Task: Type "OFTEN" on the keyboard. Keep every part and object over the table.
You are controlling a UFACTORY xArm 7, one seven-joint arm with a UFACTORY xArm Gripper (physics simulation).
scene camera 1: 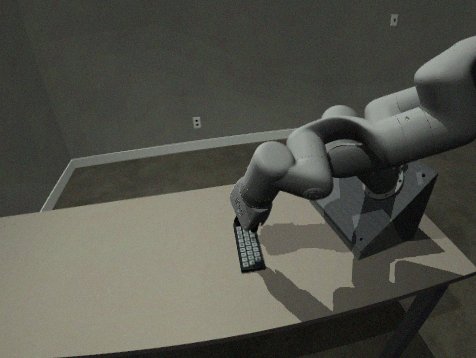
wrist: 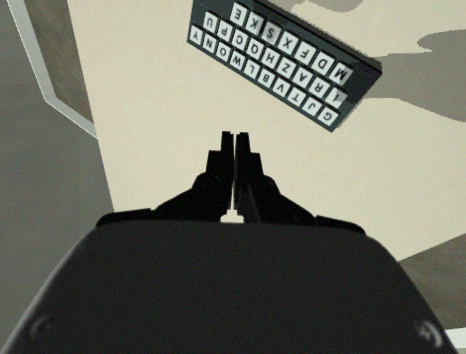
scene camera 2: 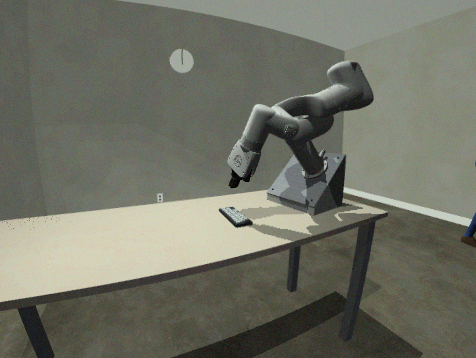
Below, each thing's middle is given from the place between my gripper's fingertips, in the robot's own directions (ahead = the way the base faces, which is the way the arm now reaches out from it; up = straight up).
My hand is 130 mm above the dark keyboard (scene camera 1: 249,252), 40 mm to the left of it and 30 mm past it.
